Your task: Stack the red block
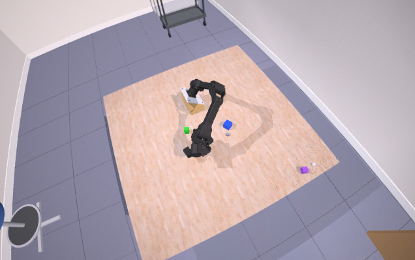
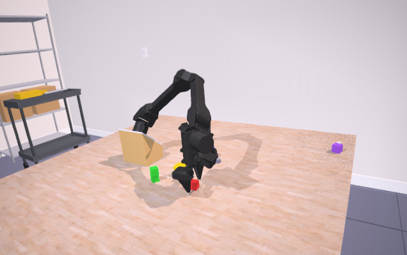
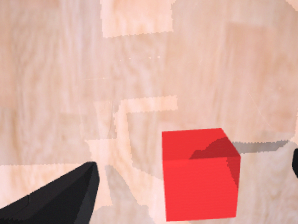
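Now: the red block right at my gripper tip. Round my gripper tip: small grey piece: 40 mm behind, 210 mm to the left; then blue block: 100 mm behind, 240 mm to the left, 10 mm above; then yellow block: 110 mm behind, 60 mm to the left, 10 mm above.
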